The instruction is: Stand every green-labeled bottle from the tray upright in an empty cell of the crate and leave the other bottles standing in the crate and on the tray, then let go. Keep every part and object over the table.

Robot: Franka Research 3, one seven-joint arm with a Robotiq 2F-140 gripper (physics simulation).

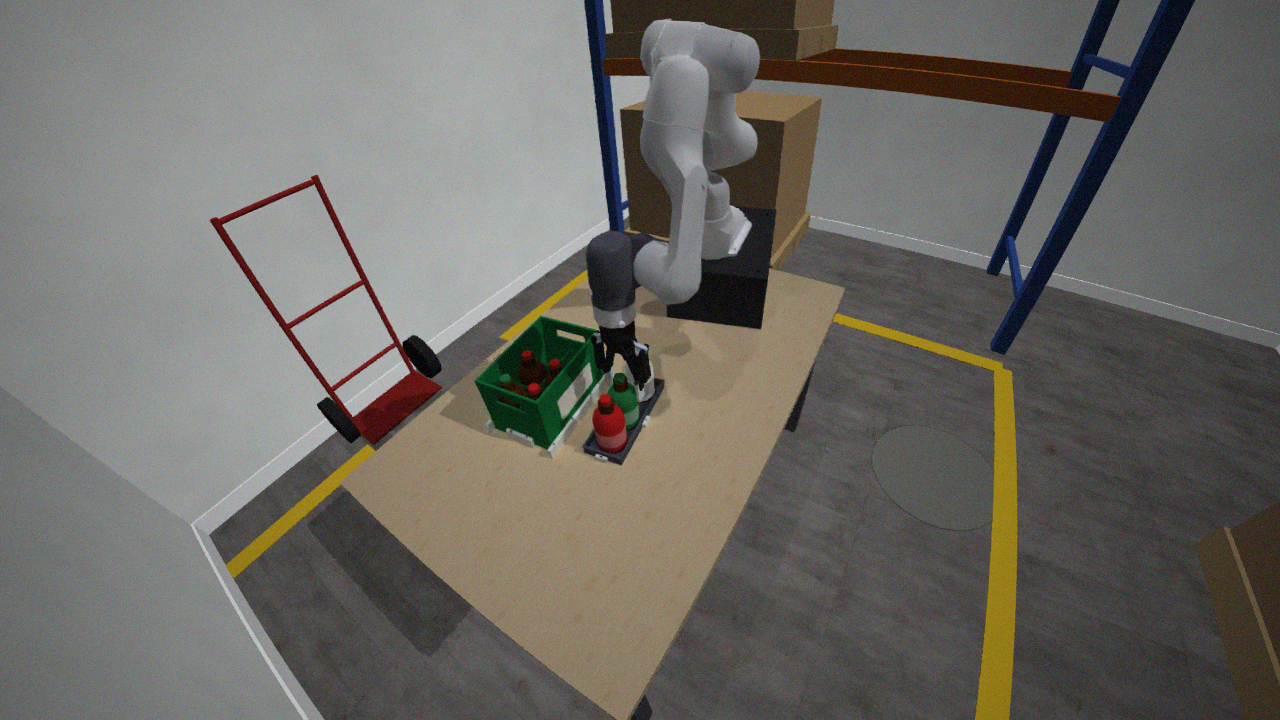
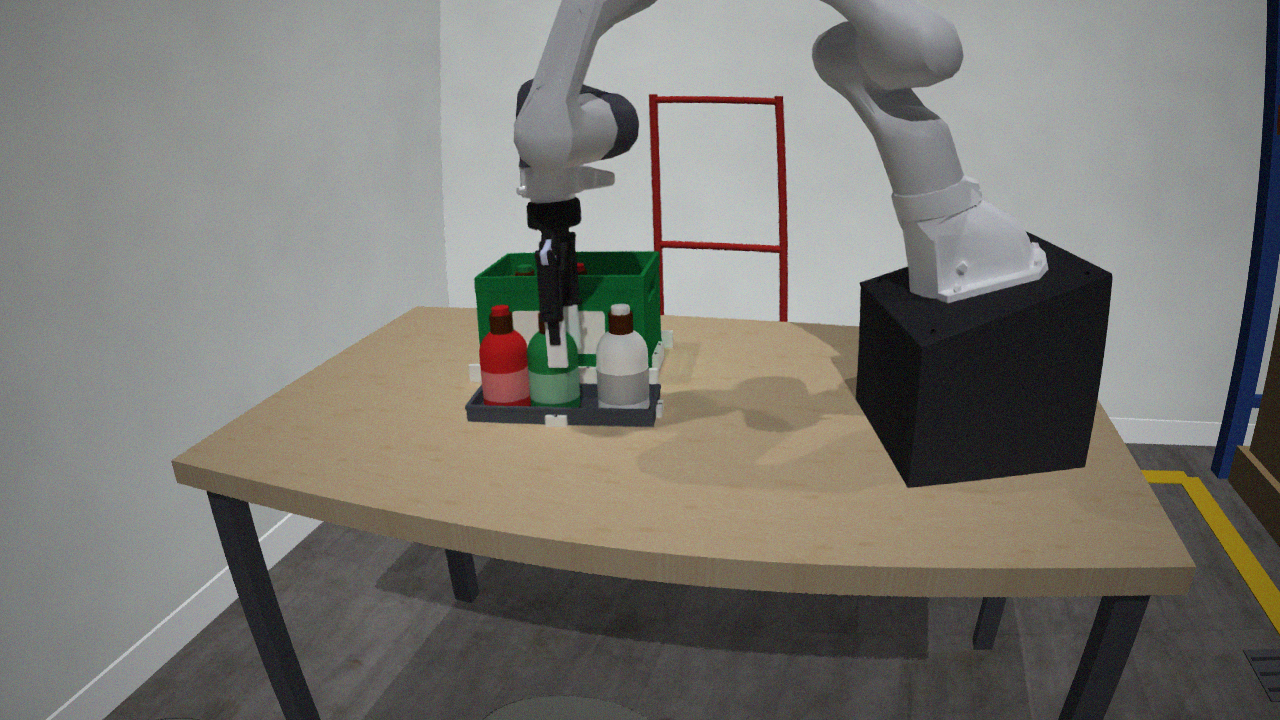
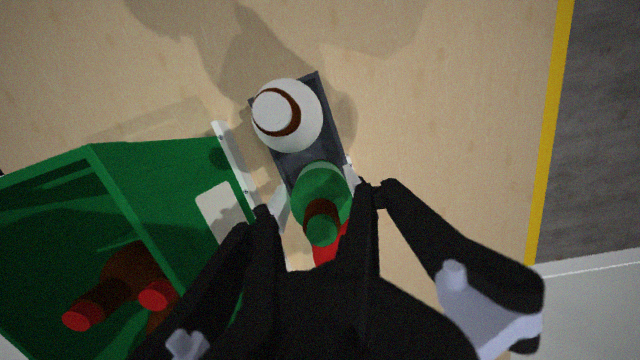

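The green bottle [image 1: 623, 407] [image 2: 554, 380] [image 3: 321, 185] stands upright in the middle of the dark tray [image 1: 658, 394] [image 2: 617, 417] [image 3: 331, 135]. My gripper [image 1: 623, 374] [image 2: 565, 349] [image 3: 316, 185] points down and is shut on its upper body, one finger on each side. The red bottle [image 1: 610, 428] [image 2: 504, 371] [image 3: 325, 253] stands close beside it, and the white bottle [image 1: 648, 392] [image 2: 622, 358] [image 3: 306, 110] stands at the tray's other end. The green crate [image 1: 520, 422] [image 2: 626, 291] [image 3: 145, 160] holds red-capped bottles and a green-capped bottle [image 1: 505, 380] [image 2: 524, 269]. Its lower cells are partly hidden.
The crate's long wall runs close alongside the tray, with white brackets between them. The black robot base [image 1: 716, 295] [image 2: 984, 385] stands on the table [image 1: 554, 537] [image 2: 760, 510]. A red hand truck [image 1: 288, 325] [image 2: 655, 179] stands on the floor beyond the table.
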